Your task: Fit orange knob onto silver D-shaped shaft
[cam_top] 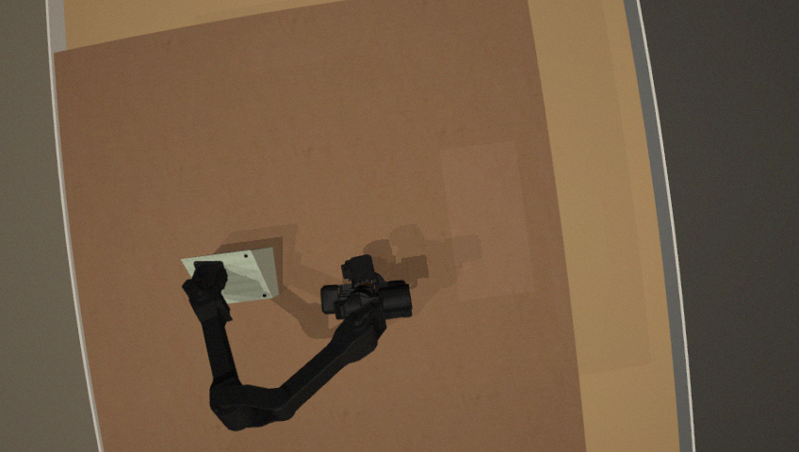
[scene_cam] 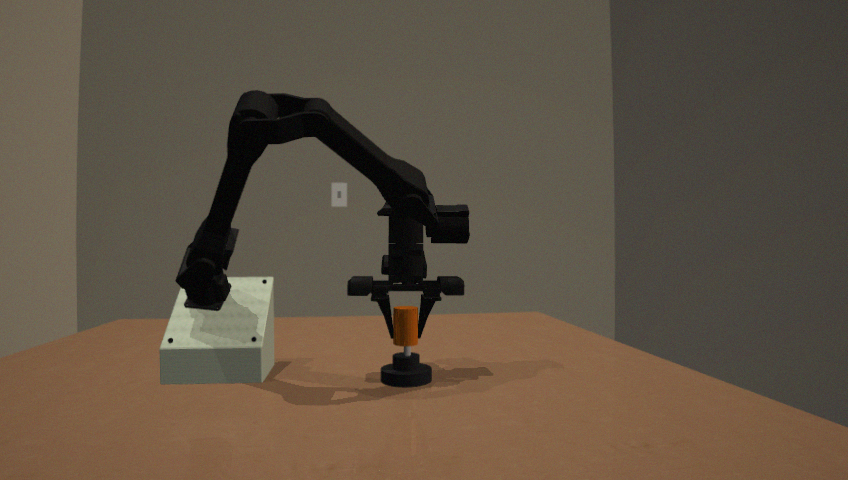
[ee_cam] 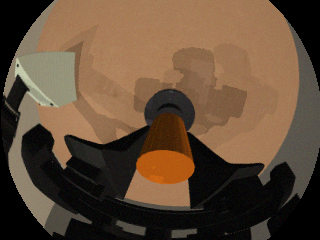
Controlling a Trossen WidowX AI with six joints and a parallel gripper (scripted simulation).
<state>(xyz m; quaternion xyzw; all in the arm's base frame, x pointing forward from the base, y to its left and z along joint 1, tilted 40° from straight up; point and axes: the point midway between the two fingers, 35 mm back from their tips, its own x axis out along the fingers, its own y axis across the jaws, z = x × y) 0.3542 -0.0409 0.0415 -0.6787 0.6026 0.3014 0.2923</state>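
Now: the orange knob 30 mm above my gripper tip. Round my gripper tip: black round pedestal: 40 mm below.
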